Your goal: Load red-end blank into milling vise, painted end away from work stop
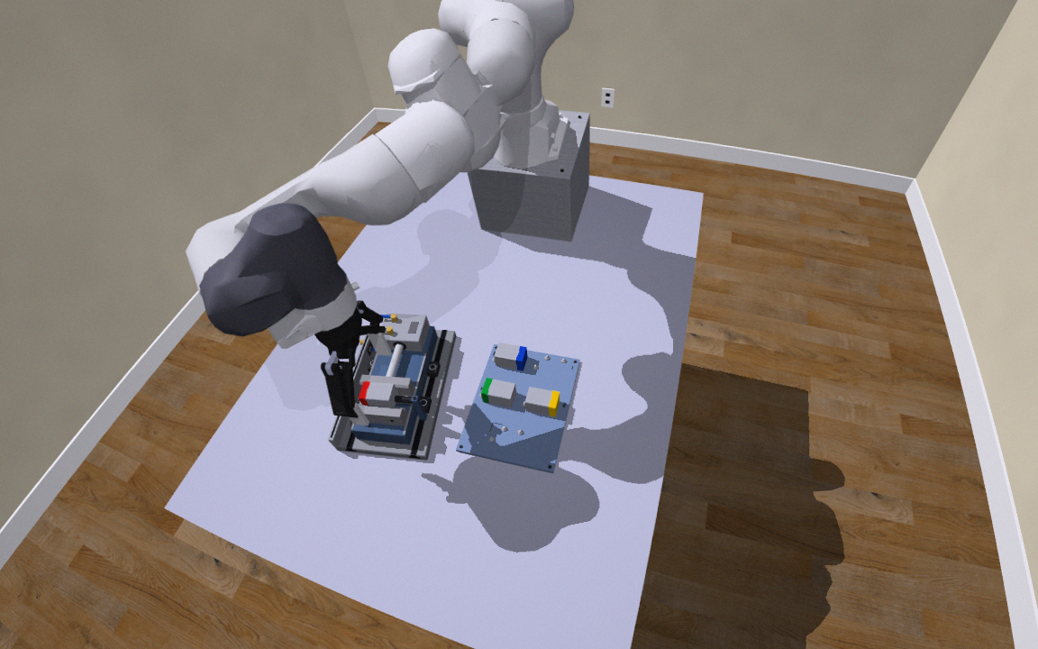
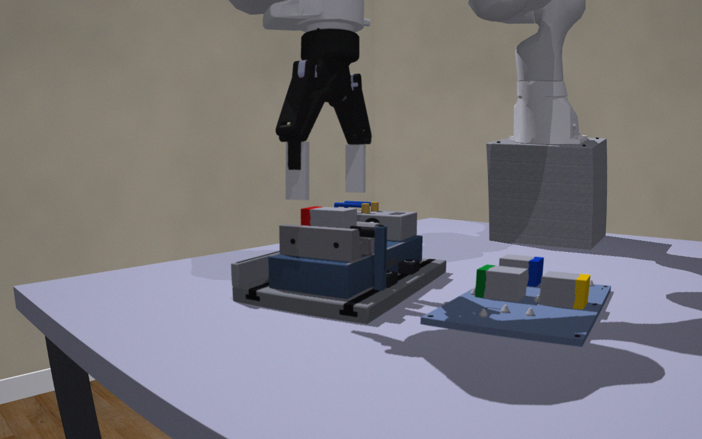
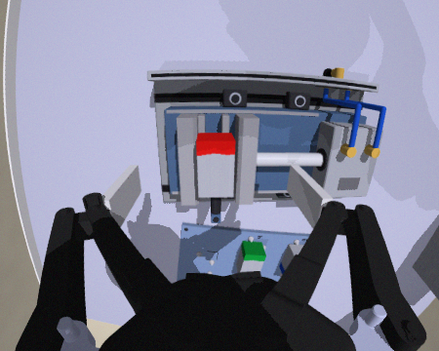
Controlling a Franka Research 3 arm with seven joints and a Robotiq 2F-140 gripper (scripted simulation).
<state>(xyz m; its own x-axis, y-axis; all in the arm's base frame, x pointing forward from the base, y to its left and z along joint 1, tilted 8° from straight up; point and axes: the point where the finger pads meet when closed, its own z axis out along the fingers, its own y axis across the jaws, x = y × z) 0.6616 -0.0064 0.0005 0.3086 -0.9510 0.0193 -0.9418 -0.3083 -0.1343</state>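
My hand is 4 cm above the red-ended blank. Also, from my hand: hosed end block 16 cm behind, 5 cm to the right, 6 cm below; fixed jaw 3 cm ahead, 1 cm to the left, 6 cm below; blue work stop rod 2 cm behind, 6 cm to the left, 8 cm below.
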